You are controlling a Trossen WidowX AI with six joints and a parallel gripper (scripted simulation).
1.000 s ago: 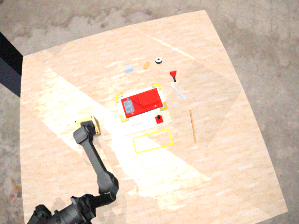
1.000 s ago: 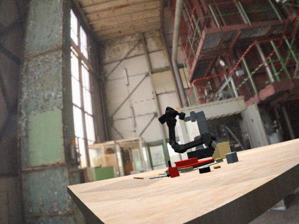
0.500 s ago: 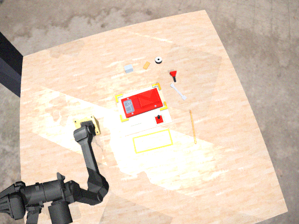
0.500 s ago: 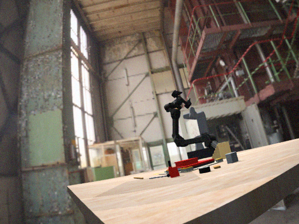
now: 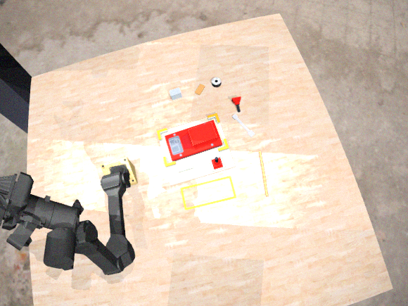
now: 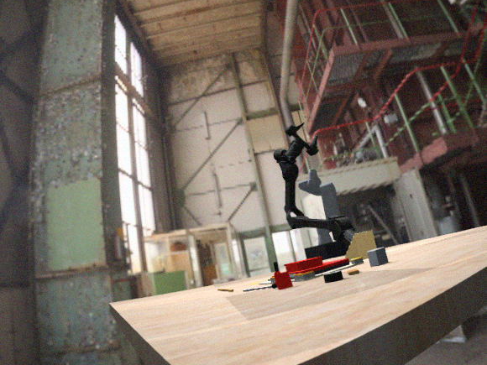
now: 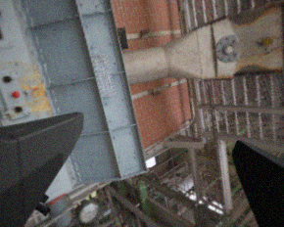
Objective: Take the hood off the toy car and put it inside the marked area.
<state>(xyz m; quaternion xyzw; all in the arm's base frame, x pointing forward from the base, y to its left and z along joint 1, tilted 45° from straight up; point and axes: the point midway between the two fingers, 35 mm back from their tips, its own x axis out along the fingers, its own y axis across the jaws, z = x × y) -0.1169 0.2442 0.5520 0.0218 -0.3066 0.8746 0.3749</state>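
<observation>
My gripper tip is 610 mm above the red hood, 450 mm short of it and 290 mm to the right of it. Also, from my gripper tip: small wheel: 640 mm below, 550 mm ahead, 530 mm to the left; wooden stick: 650 mm below, 630 mm ahead, 100 mm to the left.
</observation>
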